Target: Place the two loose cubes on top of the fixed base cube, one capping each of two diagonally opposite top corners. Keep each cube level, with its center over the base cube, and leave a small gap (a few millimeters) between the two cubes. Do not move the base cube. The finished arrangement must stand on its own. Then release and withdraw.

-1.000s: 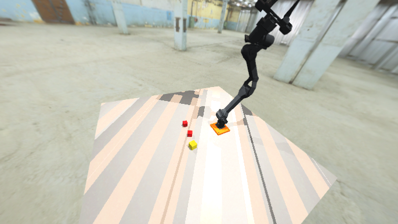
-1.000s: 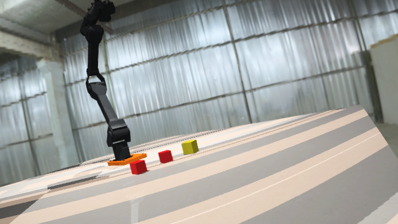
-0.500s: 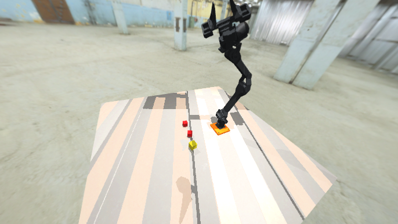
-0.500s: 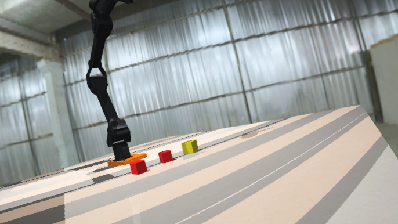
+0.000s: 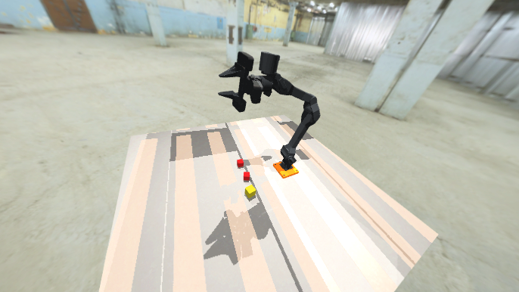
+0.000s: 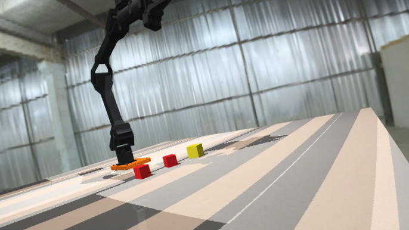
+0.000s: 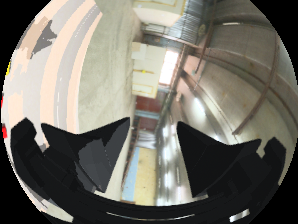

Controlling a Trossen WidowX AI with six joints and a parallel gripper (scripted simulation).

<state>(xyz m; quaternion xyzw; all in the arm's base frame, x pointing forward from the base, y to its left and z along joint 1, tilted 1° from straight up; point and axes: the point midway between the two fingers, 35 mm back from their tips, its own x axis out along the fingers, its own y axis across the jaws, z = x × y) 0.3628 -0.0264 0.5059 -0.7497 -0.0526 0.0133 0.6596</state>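
Now: gripper tip 50 cm above the yellow base cube, 11 cm past it and 9 cm to the right of it.
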